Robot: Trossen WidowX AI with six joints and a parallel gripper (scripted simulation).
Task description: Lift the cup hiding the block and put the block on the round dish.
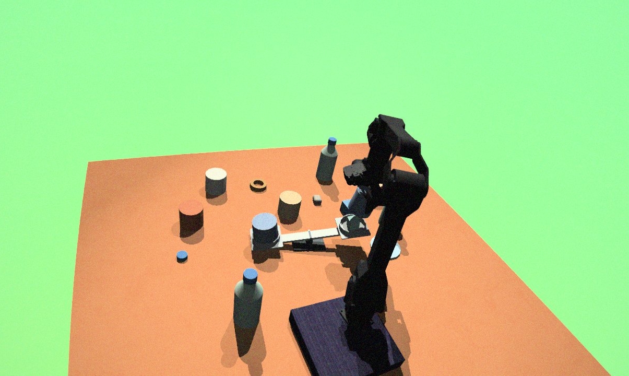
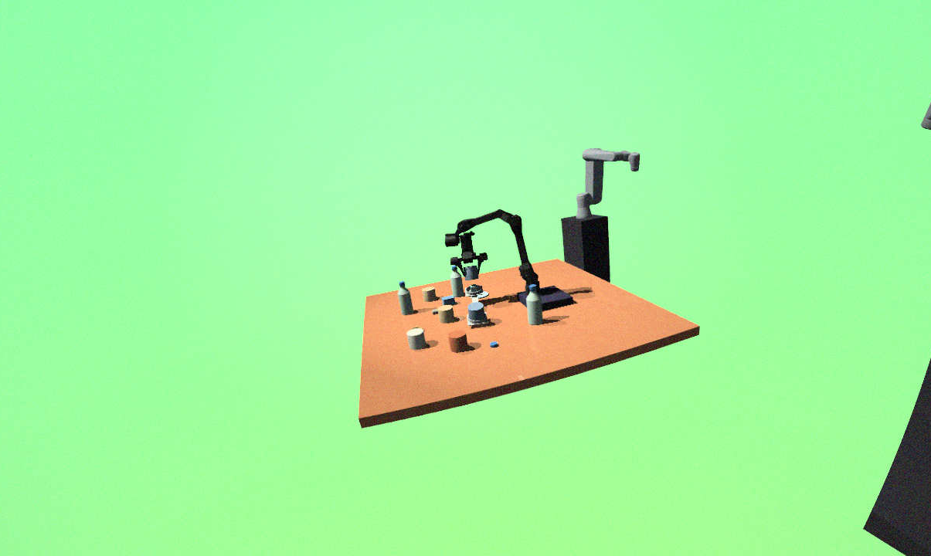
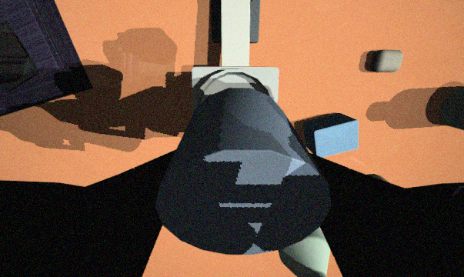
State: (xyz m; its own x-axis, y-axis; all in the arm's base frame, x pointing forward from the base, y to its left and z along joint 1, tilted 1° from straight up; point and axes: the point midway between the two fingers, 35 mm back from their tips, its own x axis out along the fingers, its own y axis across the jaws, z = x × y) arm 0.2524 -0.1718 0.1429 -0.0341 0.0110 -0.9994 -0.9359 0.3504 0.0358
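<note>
Now: gripper tip 7 cm above the green block and 1 cm to the right of it. From my gripper tip the other things lie so: round dish: 15 cm below, 10 cm to the right, 6 cm behind; balance beam: 13 cm to the left, 11 cm below, 5 cm ahead; balance: 13 cm to the left, 13 cm below, 5 cm ahead.
</note>
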